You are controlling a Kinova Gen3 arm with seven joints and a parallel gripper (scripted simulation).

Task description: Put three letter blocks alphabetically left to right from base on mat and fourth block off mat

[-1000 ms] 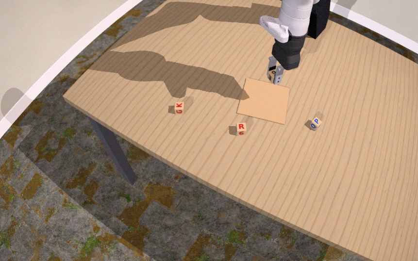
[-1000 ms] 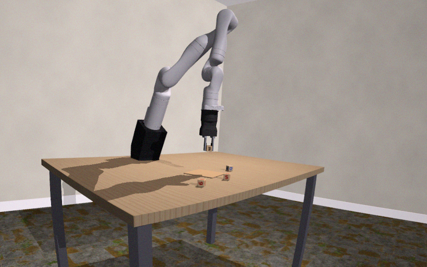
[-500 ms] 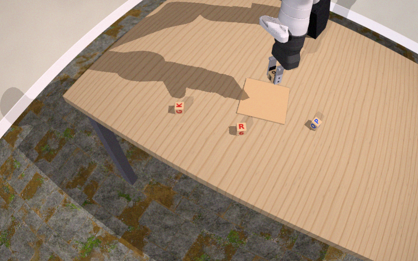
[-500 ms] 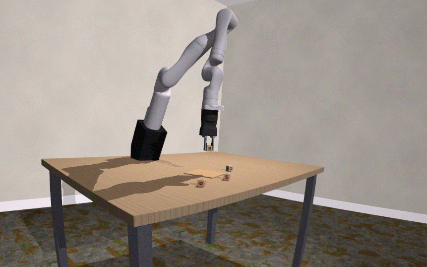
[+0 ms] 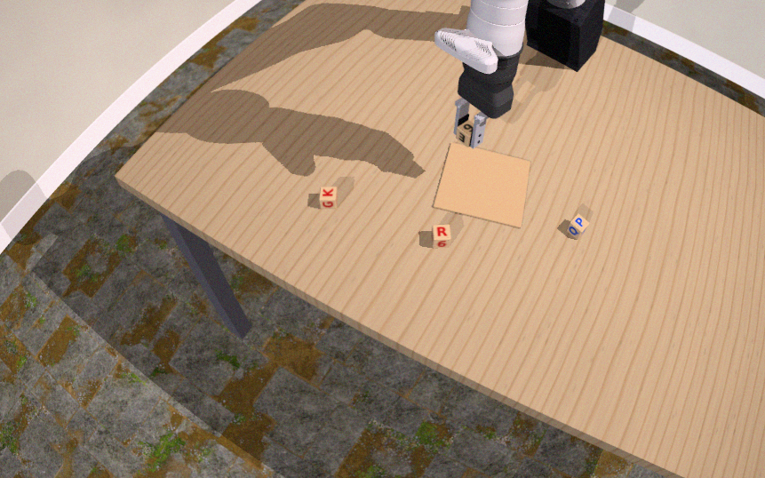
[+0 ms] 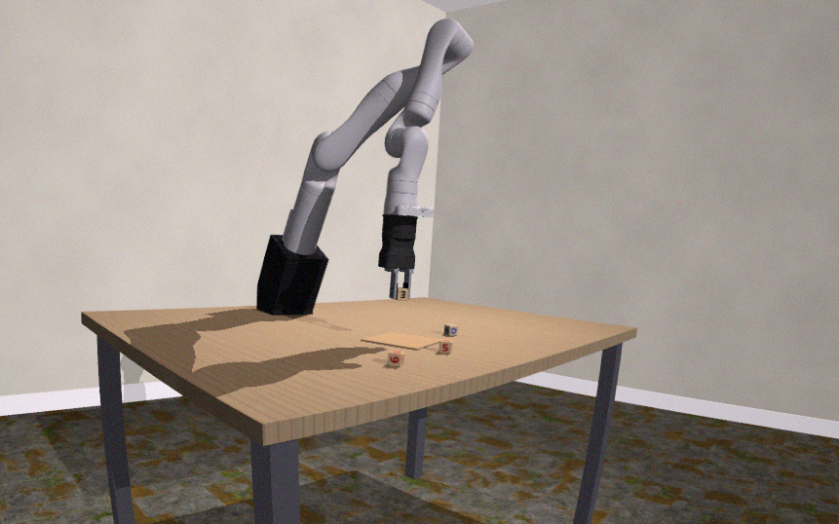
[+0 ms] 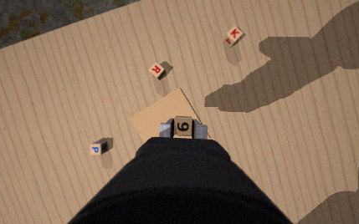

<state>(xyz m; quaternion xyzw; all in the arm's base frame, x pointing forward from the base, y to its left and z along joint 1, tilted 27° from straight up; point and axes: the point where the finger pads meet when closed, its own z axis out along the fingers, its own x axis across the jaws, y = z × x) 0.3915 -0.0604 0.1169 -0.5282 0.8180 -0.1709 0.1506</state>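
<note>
Now: hand 12 cm above the tan mat, 4 cm to the right of it and 1 cm past it. The rest, counted from my hand: block (1 cm below).
</note>
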